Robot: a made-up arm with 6 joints.
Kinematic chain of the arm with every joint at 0, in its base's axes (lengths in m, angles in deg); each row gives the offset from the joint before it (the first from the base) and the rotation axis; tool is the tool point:
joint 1: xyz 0 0 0.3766 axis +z
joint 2: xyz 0 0 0 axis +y
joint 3: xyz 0 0 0.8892 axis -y
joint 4: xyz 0 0 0 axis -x
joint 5: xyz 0.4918 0 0 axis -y
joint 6: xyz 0 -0.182 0 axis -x
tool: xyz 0 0 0
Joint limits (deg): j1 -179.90..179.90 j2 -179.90..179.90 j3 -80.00..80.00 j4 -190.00..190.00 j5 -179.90..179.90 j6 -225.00..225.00
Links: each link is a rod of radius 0.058 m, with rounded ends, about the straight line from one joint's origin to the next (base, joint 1, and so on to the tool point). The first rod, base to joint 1, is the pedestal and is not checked.
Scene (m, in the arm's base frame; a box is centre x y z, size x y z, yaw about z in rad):
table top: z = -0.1
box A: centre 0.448 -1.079 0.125 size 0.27 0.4 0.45 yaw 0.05
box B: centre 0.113 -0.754 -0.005 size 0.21 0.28 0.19 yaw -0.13
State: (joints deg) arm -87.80 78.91 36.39 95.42 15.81 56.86
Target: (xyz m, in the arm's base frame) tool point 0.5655 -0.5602 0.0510
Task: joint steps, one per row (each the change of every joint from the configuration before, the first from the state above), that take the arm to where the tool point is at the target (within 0.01 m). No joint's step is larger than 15 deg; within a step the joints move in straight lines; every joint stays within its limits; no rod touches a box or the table.
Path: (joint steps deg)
1: 3.82 -13.30 -5.96 12.07 -9.94 -11.09
2: 3.83 -13.30 -5.97 12.06 -9.94 -11.10
3: 3.82 -13.30 -5.96 12.07 -9.94 -11.09
4: 3.83 -13.31 -5.96 12.06 -9.94 -11.10
5: 3.82 -13.30 -5.97 12.07 -9.94 -11.09
6: 3.82 13.07 -9.23 -8.81 9.94 11.09
7: 3.82 13.07 -9.24 -8.81 9.94 11.10
8: 3.82 13.06 -9.24 -8.81 9.94 11.09
9: 3.82 13.07 -9.24 -8.81 9.94 11.10
10: 3.82 13.06 -9.24 -8.81 9.94 11.09

